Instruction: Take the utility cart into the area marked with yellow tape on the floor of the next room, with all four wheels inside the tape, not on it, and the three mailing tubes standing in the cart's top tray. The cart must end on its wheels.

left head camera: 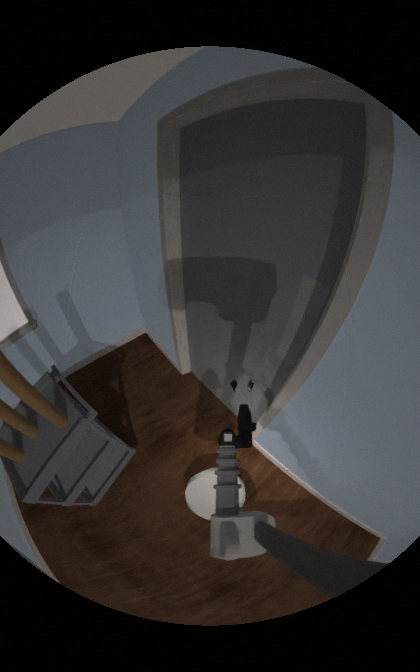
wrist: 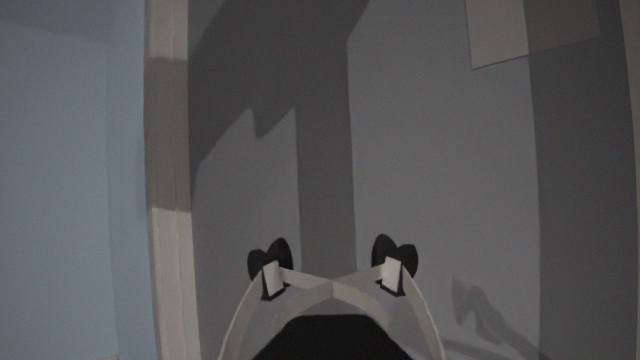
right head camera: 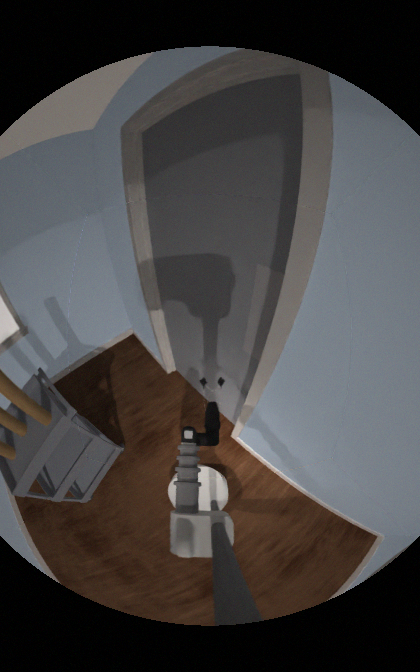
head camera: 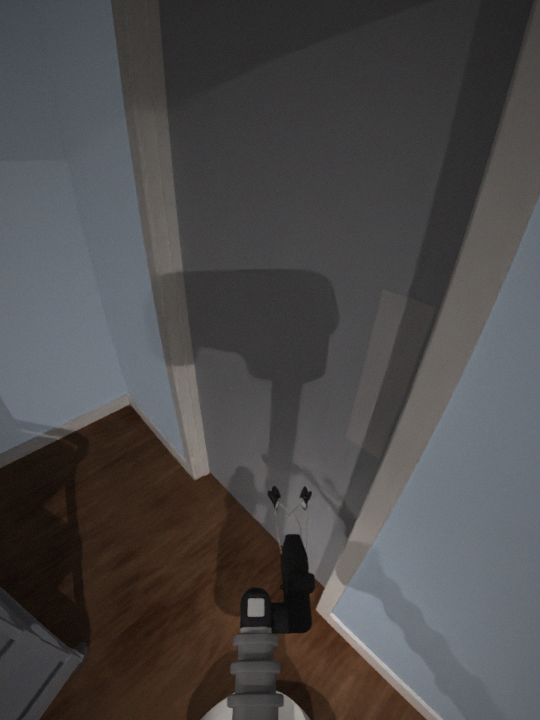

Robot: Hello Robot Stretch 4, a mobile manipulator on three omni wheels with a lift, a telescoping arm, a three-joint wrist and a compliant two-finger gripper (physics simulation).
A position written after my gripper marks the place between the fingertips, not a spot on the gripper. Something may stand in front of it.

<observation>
I see my gripper (head camera: 289, 487) and a grey door (head camera: 325, 167).
The grey door is seen too in the left head camera view (left head camera: 268, 192) and in the right head camera view (right head camera: 221, 174). My gripper is seen too in the wrist view (wrist: 332, 256).
</observation>
